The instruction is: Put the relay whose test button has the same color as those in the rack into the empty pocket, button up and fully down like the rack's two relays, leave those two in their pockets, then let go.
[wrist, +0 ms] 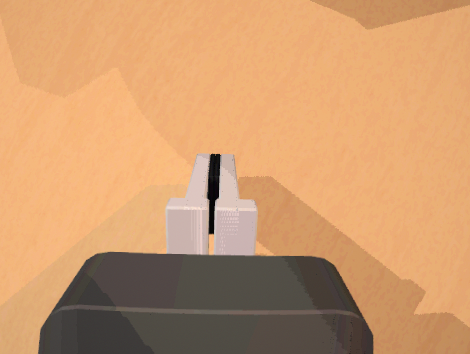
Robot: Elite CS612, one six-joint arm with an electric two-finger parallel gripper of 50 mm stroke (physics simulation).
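Frame: origin at the arm's base, x ahead, y left, z up, level; millimetres.
Seen in the pictures: gripper, fingertip midpoint: [215,178].
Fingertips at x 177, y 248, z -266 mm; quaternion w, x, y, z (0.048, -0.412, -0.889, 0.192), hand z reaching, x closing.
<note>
A point is followed by its place in that frame.
My gripper [215,178] {z -266, x 177, y 248 mm} is shut in the middle of the wrist view, its two pale fingers nearly together with their black pads facing each other, and nothing is between them. It is above the orange-tan table top [300,100] {z -278, x 122, y 252 mm}. The relays, the rack and its empty pocket do not show in the wrist view. The dark gripper body hides the lower part of the view.
Shadows with angular edges fall on the table top around the fingers, at the upper left, at the upper right and toward the lower right. No edge of the table shows.
</note>
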